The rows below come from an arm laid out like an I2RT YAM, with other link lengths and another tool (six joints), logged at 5 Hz.
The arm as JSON. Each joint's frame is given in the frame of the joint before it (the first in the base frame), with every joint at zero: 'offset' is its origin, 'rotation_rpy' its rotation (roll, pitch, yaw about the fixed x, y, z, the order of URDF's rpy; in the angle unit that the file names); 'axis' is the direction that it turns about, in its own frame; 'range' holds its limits. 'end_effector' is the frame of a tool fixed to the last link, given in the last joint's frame.
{
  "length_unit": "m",
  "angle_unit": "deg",
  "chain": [
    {
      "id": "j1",
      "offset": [
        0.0,
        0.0,
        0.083
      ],
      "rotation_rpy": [
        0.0,
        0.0,
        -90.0
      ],
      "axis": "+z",
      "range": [
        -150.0,
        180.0
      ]
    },
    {
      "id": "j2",
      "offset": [
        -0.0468,
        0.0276,
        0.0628
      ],
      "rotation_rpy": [
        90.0,
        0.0,
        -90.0
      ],
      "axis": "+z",
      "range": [
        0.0,
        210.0
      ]
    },
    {
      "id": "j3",
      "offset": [
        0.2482,
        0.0,
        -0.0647
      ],
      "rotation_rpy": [
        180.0,
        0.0,
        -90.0
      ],
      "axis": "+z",
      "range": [
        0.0,
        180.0
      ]
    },
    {
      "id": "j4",
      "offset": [
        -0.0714,
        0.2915,
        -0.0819
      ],
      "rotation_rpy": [
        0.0,
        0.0,
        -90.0
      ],
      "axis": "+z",
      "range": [
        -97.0,
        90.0
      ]
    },
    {
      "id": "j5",
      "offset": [
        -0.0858,
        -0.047,
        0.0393
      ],
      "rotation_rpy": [
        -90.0,
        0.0,
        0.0
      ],
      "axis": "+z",
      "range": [
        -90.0,
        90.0
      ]
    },
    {
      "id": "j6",
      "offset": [
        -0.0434,
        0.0,
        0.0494
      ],
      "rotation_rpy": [
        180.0,
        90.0,
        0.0
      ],
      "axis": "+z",
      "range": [
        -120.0,
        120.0
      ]
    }
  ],
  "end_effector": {
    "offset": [
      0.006,
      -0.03,
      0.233
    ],
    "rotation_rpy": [
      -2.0,
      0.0,
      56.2
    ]
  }
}
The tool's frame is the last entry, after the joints.
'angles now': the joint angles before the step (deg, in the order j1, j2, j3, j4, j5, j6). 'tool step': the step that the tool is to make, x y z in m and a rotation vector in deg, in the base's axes. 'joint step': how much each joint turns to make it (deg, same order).
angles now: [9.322, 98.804, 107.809, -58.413, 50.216, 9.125]
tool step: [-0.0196, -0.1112, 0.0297, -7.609, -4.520, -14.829]
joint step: [-8.256, 0.671, -1.882, 7.246, 10.321, -1.063]
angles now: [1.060, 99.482, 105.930, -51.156, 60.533, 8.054]
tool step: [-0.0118, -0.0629, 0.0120, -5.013, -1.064, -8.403]
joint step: [-5.185, 2.624, -0.020, 6.804, 5.744, -3.308]
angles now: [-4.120, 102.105, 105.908, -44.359, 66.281, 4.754]
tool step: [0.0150, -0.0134, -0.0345, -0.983, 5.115, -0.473]
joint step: [-1.186, 4.773, 0.008, 3.243, 0.389, -3.812]
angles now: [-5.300, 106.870, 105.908, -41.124, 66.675, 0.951]
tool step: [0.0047, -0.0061, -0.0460, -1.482, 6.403, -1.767]
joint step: [0.065, 5.780, 0.008, -0.062, 2.753, -0.438]
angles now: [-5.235, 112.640, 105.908, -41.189, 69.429, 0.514]
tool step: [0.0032, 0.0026, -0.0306, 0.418, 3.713, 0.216]
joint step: [0.288, 2.862, -0.177, -0.991, -0.020, 0.314]
